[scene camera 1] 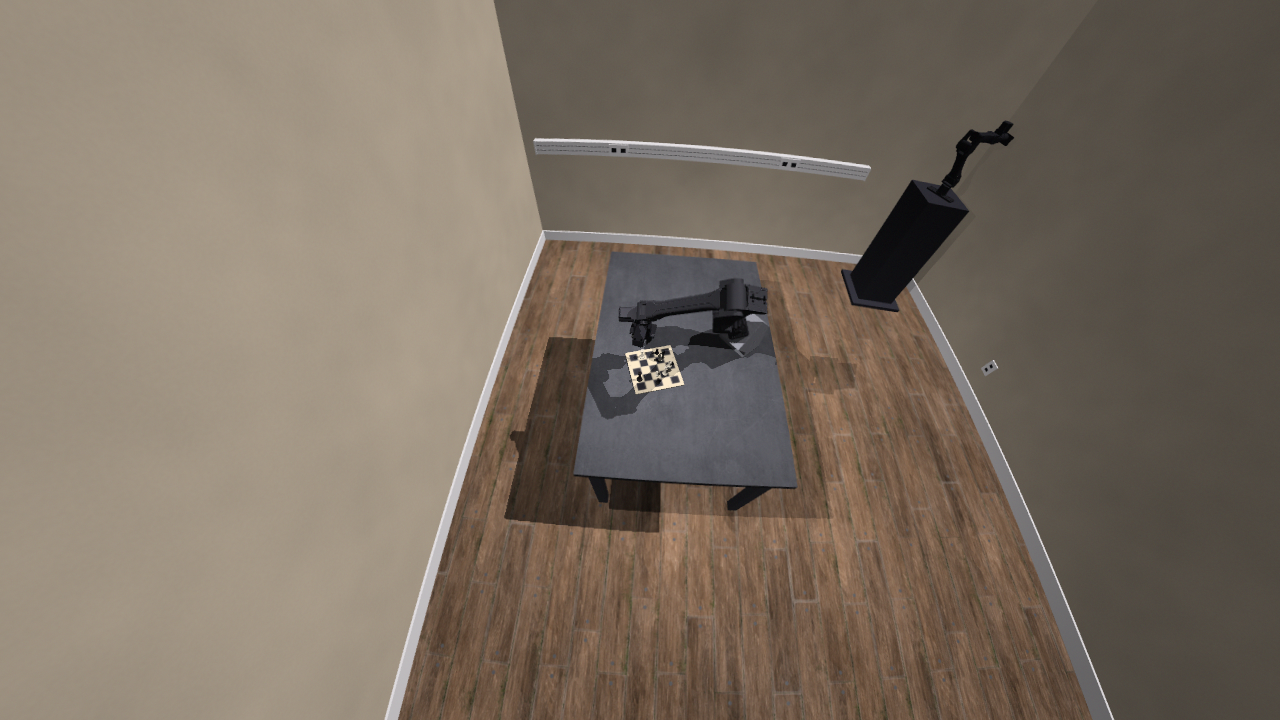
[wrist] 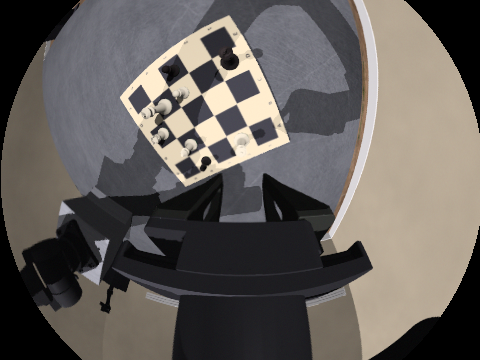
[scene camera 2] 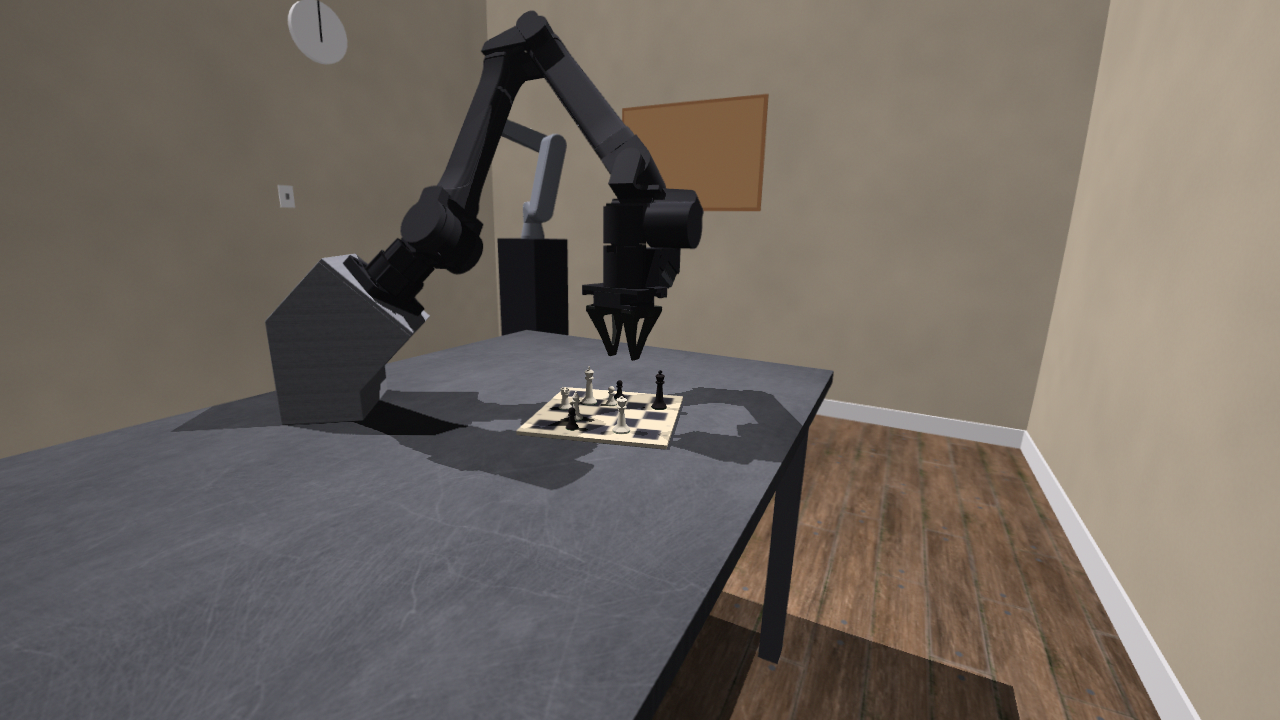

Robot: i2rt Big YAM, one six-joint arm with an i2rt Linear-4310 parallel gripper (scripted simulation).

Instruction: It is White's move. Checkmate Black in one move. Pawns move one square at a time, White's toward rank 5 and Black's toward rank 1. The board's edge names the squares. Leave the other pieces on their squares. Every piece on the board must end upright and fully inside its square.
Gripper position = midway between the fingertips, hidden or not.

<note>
In view: the gripper (scene camera 2: 623, 357) and a chessboard (scene camera 2: 651, 428).
The chessboard is seen too in scene camera 1 (scene camera 1: 649, 365) and in the wrist view (wrist: 222, 103). The gripper is seen too in the wrist view (wrist: 242, 179).
</note>
